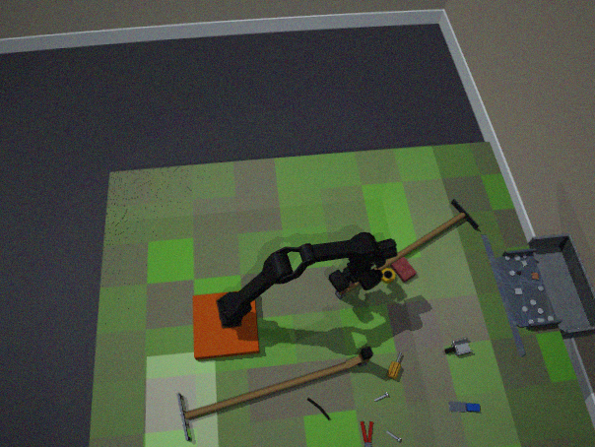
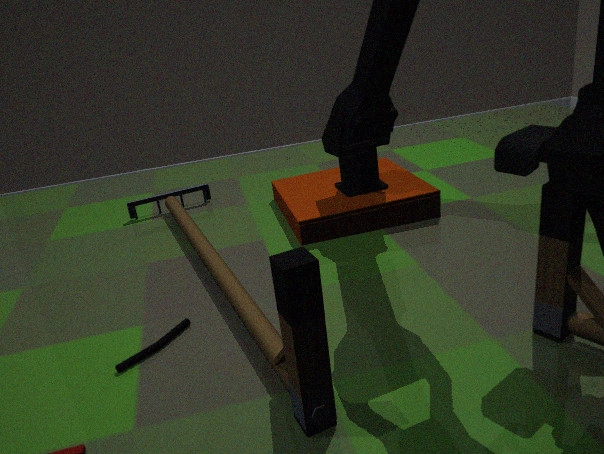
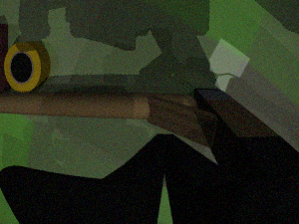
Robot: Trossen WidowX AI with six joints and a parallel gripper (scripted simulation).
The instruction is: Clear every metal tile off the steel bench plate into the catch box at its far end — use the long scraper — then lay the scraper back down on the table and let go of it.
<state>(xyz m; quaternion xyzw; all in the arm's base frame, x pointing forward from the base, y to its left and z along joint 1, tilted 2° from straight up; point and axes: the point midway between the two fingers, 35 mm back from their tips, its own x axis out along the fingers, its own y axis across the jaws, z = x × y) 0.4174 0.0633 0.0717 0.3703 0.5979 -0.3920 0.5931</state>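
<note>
Right now the yellow ring is 13 cm ahead of my gripper tip, 7 cm below it and 3 cm to the left of it. The rest, counted from my gripper tip: long scraper (21 cm ahead, 10 cm to the left, 2 cm below); black strip (38 cm to the right, 17 cm behind, 8 cm below); red block (20 cm ahead, 7 cm below, 4 cm to the left).
</note>
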